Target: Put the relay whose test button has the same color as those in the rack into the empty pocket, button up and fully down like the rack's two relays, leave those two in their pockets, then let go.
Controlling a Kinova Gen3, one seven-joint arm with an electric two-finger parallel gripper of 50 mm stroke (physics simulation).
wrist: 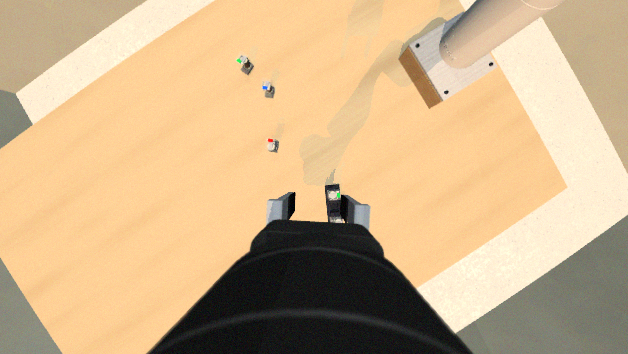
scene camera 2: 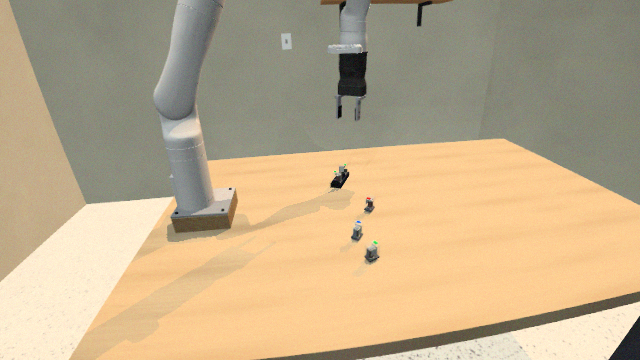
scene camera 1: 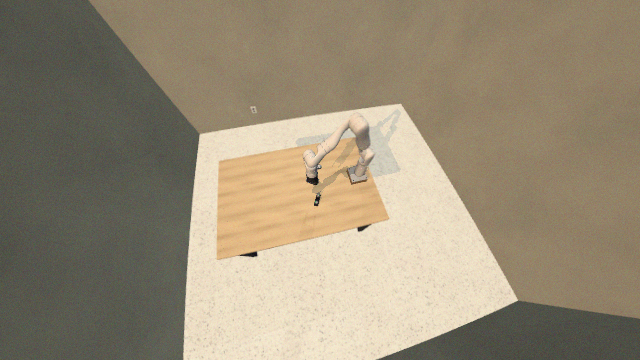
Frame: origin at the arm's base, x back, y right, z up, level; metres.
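Seen in the pictures: gripper, between the fingertips: (wrist: 317,203) (scene camera 2: 348,118) (scene camera 1: 314,182); arm's base, origin of its link: (wrist: 459,48) (scene camera 2: 197,202) (scene camera 1: 359,172).
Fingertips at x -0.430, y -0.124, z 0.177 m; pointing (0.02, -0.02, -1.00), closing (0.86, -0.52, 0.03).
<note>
Pixels of each thing's top centre, then the offset from my fingertips to it. Level surfaces: height alone.
- black rack, centre of its top: (wrist: 334,207) (scene camera 2: 340,174) dx +0.018, dy -0.063, dz -0.205 m
- loose relay with a green button, centre of its top: (scene camera 2: 372,243) (wrist: 240,57) dx -0.008, dy +0.334, dz -0.184 m
- relay with a blue button, centre of its top: (scene camera 2: 357,223) (wrist: 265,84) dx +0.012, dy +0.256, dz -0.184 m
- relay with a red button, centre of its top: (wrist: 269,143) (scene camera 2: 369,196) dx -0.042, dy +0.135, dz -0.184 m
- wooden table, height of its surface: dz -0.228 m
My gripper (scene camera 2: 348,119) (wrist: 317,203) is open and empty, pointing down high above the table. The black rack (scene camera 2: 336,184) (wrist: 329,188) (scene camera 1: 316,204) holds two relays with green buttons and an empty middle pocket; in the wrist view the gripper body hides its lower part. A loose relay with a green button (scene camera 2: 371,252) (wrist: 245,64) stands upright on the table, farthest from the rack. A relay with a blue button (scene camera 2: 357,231) (wrist: 268,90) and a relay with a red button (scene camera 2: 369,204) (wrist: 272,145) also stand loose. The three loose relays are hidden behind the arm in scene camera 1.
The wooden table (scene camera 1: 260,200) (scene camera 2: 475,225) (wrist: 150,200) carries everything. The arm's base (scene camera 1: 357,176) (scene camera 2: 204,220) (wrist: 422,80) stands at one table edge, to the left of the relays in scene camera 2. A shelf (scene camera 2: 390,2) is on the wall behind.
</note>
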